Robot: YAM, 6 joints.
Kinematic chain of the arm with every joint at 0, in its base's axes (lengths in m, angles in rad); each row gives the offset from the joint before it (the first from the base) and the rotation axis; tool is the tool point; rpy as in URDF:
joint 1: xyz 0 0 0.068 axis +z
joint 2: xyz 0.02 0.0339 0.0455 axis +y
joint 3: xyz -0.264 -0.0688 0 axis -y
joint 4: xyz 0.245 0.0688 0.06 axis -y
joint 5: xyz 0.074 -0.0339 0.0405 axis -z
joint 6: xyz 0.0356 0 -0.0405 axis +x
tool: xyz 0 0 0 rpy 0 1.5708 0
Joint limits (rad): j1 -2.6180..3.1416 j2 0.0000..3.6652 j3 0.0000..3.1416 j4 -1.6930..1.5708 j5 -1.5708..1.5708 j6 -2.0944..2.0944
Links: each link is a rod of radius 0.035 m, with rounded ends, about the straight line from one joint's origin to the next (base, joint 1, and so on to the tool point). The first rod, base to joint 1, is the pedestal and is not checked.
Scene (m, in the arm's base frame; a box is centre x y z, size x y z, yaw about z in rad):
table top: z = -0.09
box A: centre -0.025 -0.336 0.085 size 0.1 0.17 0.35 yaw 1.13
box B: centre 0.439 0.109 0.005 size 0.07 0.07 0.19 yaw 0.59
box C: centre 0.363 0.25 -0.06 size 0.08 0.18 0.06 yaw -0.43
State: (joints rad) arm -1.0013 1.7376 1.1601 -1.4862 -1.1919 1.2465
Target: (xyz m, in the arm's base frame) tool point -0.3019 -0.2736 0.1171
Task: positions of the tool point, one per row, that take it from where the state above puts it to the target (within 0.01 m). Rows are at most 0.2 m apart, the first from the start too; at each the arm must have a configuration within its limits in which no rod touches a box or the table.
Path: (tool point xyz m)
1: 0.1878 -0.2481 0.2756
2: 0.1947 -0.2779 0.3574
3: 0.1868 -0.2831 0.4514
4: 0.1639 -0.2582 0.5464
5: 0.1284 -0.2021 0.6295
6: 0.0866 -0.3286 0.5433
7: -0.0110 -0.4077 0.4372
8: -0.1310 -0.4205 0.3232
9: -0.2371 -0.3691 0.2131
10: -0.3019 -0.2736 0.1171

